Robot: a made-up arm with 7 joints.
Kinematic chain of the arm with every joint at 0, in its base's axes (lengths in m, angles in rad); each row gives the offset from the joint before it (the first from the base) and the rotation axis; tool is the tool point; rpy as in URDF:
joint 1: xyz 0 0 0.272 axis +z
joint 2: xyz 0 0 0 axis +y
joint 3: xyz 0 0 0.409 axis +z
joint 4: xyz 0.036 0 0 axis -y
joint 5: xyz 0.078 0 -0.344 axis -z
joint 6: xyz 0 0 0 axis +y
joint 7: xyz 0.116 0 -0.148 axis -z
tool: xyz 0 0 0 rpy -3.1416 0 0
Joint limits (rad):
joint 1: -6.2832..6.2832
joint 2: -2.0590..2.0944
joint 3: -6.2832..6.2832
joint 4: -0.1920..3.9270
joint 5: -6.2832..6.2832
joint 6: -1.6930..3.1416
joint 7: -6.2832..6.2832
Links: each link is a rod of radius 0.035 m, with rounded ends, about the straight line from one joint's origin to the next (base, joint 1, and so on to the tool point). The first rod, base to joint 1, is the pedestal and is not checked.
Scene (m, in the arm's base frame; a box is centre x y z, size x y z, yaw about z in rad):
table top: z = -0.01
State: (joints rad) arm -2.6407 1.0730 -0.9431 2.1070 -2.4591 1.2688 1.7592
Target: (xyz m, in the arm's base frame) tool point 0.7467 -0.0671 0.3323
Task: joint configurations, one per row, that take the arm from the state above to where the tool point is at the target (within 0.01 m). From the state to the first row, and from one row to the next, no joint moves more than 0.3 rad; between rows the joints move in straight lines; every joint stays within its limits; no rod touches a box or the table.
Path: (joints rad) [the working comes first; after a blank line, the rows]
Joints at the target: -3.6964 -0.7983 -2.2853 1.4998 -2.1794 1.3721 1.7592
Straight joint move there: clear.

1: -2.7915 0.8057 -1.1348 2.0203 -2.4191 1.2836 1.7592
2: -2.9423 0.5383 -1.3266 1.9335 -2.3792 1.2983 1.7592
3: -3.0932 0.2710 -1.5183 1.8468 -2.3392 1.3131 1.7592
4: -3.2440 0.0037 -1.7101 1.7600 -2.2993 1.3279 1.7592
5: -3.3948 -0.2636 -1.9018 1.6733 -2.2593 1.3426 1.7592
6: -3.5456 -0.5310 -2.0935 1.5865 -2.2194 1.3574 1.7592
7: -3.6964 -0.7983 -2.2853 1.4998 -2.1794 1.3721 1.7592

